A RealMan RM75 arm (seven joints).
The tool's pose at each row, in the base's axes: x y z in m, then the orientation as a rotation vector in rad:
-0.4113, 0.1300, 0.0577, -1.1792, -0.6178, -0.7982
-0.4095, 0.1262, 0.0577, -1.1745, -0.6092, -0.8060
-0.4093, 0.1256, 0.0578, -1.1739, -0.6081, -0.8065
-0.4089, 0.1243, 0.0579, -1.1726, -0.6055, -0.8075
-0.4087, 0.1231, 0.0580, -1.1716, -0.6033, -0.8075
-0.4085, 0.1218, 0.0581, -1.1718, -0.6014, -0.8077
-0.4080, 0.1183, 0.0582, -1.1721, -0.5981, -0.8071
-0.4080, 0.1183, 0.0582, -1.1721, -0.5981, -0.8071
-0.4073, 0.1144, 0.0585, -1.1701, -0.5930, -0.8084
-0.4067, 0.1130, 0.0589, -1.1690, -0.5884, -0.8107
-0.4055, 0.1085, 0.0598, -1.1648, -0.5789, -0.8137
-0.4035, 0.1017, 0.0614, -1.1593, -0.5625, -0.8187
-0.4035, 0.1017, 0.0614, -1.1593, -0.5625, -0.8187
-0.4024, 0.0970, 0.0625, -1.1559, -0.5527, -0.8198
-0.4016, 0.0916, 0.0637, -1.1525, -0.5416, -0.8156
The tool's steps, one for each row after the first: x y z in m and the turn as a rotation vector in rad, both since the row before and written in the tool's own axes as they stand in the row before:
0.0019, 0.0008, -0.0037, -0.0009, 0.0112, -0.0015
0.0003, 0.0000, -0.0005, 0.0001, 0.0012, 0.0002
0.0006, 0.0000, -0.0012, 0.0001, 0.0028, 0.0006
0.0005, -0.0001, -0.0011, 0.0004, 0.0020, 0.0011
0.0005, -0.0001, -0.0012, -0.0007, 0.0013, 0.0009
0.0012, -0.0003, -0.0033, -0.0008, 0.0019, 0.0023
0.0000, 0.0000, 0.0000, 0.0000, 0.0000, 0.0000
0.0016, -0.0003, -0.0036, 0.0000, 0.0050, 0.0016
0.0010, 0.0000, -0.0012, -0.0010, 0.0046, 0.0007
0.0025, -0.0003, -0.0040, 0.0002, 0.0097, 0.0025
0.0041, -0.0005, -0.0060, -0.0011, 0.0159, 0.0047
0.0000, 0.0000, 0.0000, 0.0000, 0.0000, 0.0000
0.0027, -0.0006, -0.0041, 0.0001, 0.0088, 0.0042
0.0029, -0.0010, -0.0047, 0.0018, 0.0075, 0.0089

